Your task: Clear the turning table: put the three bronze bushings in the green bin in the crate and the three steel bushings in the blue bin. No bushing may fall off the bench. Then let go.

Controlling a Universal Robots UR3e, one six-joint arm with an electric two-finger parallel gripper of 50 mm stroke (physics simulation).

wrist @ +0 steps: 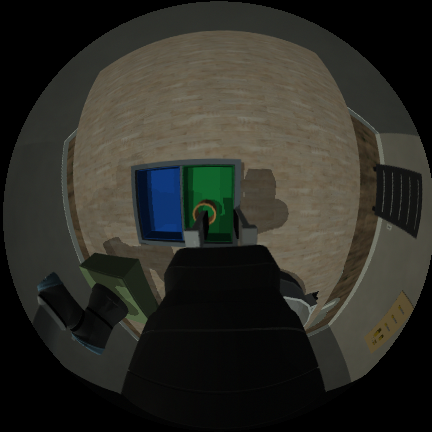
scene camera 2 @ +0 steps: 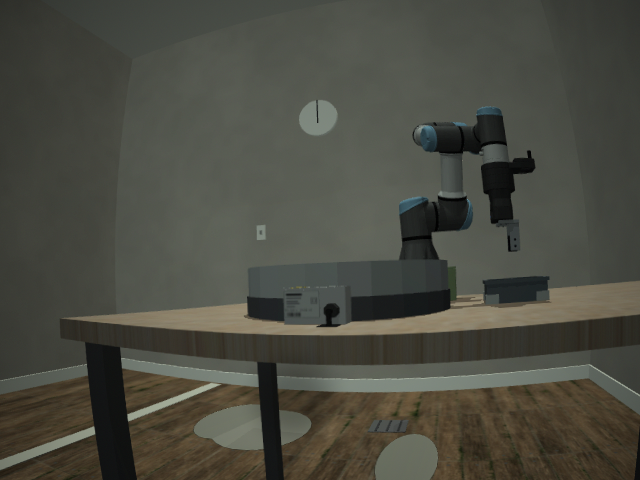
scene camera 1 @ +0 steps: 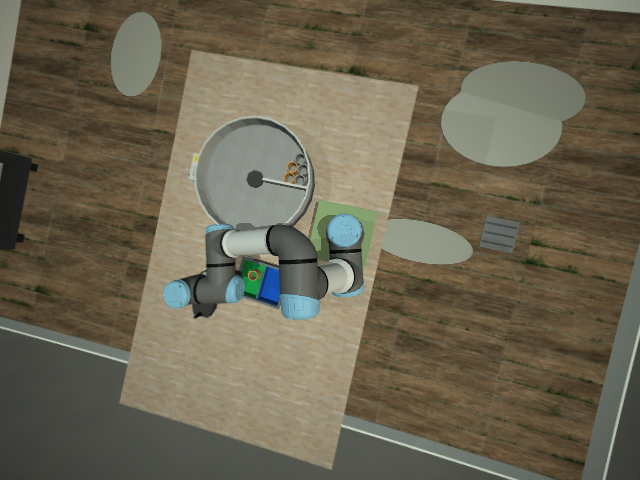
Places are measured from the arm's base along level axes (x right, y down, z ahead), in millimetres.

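Pixels of known places: gripper, fingertip midpoint: (wrist: pixel 220 218) (scene camera 2: pixel 514 250); arm's base at its link origin: (wrist: pixel 110 299).
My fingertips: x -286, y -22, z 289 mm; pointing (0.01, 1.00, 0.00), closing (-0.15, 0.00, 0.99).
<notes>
Ahead of a thing's pixels: the offset from my fingertips to its middle. "spot": to the spot under its first point.
A bronze bushing {dx +16, dy +85, dz -25 mm} (scene camera 1: pixel 249 275) (wrist: pixel 194 212) is inside the green bin (scene camera 1: pixel 251 287) (wrist: pixel 210 180) of the crate {spot: dx +1, dy +87, dz +26 mm} (scene camera 2: pixel 515 291) (wrist: pixel 238 175). The blue bin (scene camera 1: pixel 269 289) (wrist: pixel 165 205) beside it shows no bushing. My gripper (scene camera 2: pixel 512 246) (wrist: pixel 220 218) is open above the green bin, with nothing between its fingers, clear of the crate; the arm hides it in scene camera 1. On the turning table (scene camera 1: pixel 232 155) (scene camera 2: pixel 351 276), two bronze bushings {dx +437, dy +38, dz -32 mm} (scene camera 1: pixel 287 166) {dx +399, dy +38, dz -35 mm} (scene camera 1: pixel 285 177) and three steel bushings {dx +474, dy +38, dz -47 mm} (scene camera 1: pixel 300 155) (scene camera 1: pixel 306 169) (scene camera 1: pixel 300 183) stand clustered by the right wall, beside the light bar.
The light bar {spot: dx +375, dy +13, dz -25 mm} (scene camera 1: pixel 283 182) runs from the dark hub {dx +355, dy +53, dz +93 mm} (scene camera 1: pixel 254 178) to the wall of the turning table. The arm's base stands on a green block (scene camera 1: pixel 369 219) (wrist: pixel 112 265) right of the crate in scene camera 1. A labelled box {spot: dx +311, dy +79, dz +343 mm} (scene camera 2: pixel 316 304) stands against the turning table.
</notes>
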